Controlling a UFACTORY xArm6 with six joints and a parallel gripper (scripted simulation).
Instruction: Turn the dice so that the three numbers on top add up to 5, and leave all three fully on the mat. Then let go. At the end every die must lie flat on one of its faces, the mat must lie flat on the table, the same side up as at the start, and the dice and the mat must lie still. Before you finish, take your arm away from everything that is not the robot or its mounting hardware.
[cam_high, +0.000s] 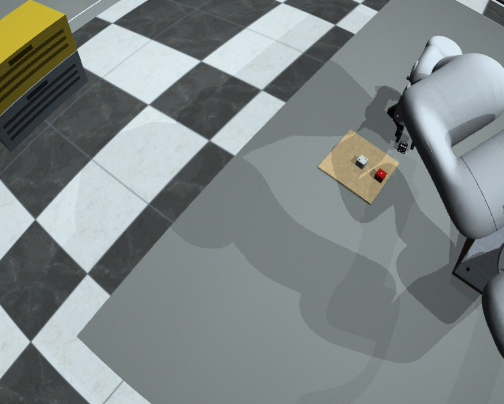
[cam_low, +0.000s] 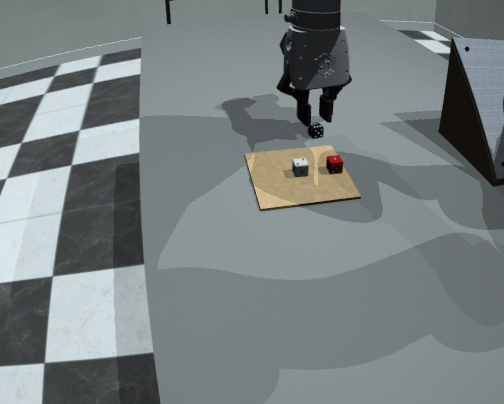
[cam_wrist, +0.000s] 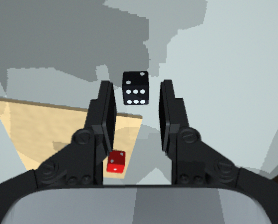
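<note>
My hand is 40 mm above the black die and 10 mm to the right of it. The rest, counted from my hand: red die 120 mm to the left, 30 mm below, 10 mm behind; then white die 120 mm to the left, 40 mm ahead, 30 mm below; then tan mat 120 mm to the left, 50 mm ahead, 40 mm below.
</note>
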